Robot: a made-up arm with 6 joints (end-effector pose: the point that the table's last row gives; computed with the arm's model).
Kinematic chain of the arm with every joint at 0, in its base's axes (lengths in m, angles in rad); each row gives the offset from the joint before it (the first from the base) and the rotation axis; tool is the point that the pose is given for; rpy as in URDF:
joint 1: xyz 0 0 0.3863 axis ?
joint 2: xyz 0 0 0 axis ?
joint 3: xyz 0.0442 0 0.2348 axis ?
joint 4: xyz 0.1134 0 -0.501 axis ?
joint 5: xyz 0 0 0 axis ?
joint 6: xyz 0.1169 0 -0.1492 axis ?
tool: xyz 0 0 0 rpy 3.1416 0 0
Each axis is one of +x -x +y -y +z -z.
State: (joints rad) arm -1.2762 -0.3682 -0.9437 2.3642 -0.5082 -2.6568
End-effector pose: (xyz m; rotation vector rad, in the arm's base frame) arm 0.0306 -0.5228 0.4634 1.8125 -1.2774 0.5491
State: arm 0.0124 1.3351 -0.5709 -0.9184 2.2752 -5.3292
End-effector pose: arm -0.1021 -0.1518 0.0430 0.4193 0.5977 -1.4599
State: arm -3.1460 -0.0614 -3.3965 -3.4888 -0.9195 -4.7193
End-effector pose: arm 0.0640 0.0642 1.1173 0.3215 -0.6537 -1.8089
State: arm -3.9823 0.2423 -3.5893 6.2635 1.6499 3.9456
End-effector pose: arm -0.0106 0.0165 1.2057 -1.3779 1.5196 2.3273
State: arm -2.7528 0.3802 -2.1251 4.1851 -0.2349 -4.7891
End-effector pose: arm -0.6278 -0.3958 0.7333 0.8687 -1.2446 -0.0284
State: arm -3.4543 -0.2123 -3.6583 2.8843 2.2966 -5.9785
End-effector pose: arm 0.5117 -0.2160 0.7927 2.7212 -1.1502 0.1697
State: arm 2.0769 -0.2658 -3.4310 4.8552 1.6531 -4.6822
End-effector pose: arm 0.3384 -0.2873 1.0909 -1.1609 1.0591 -0.2524
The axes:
joint 1: +z
joint 2: +y
joint 3: +y
joint 4: -z
joint 5: +y
joint 6: -z

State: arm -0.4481 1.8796 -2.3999 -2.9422 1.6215 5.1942
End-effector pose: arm 0.6570 -0.3499 -0.1247 -0.1622 1.1152 -1.4991
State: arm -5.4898 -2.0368 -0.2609 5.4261 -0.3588 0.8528
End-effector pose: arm -0.0362 0.1376 0.8827 -0.5663 -0.5742 -2.1400
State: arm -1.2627 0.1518 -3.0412 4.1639 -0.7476 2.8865
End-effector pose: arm 0.2117 -0.1387 1.1298 1.1965 -0.2731 2.4881
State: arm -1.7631 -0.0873 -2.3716 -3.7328 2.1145 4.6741
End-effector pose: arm 0.0753 -0.1622 1.2006 0.9703 1.7520 2.0634
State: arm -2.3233 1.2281 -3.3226 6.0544 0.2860 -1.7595
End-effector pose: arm -0.4884 -0.5449 0.9195 1.3683 -0.2959 -1.0198
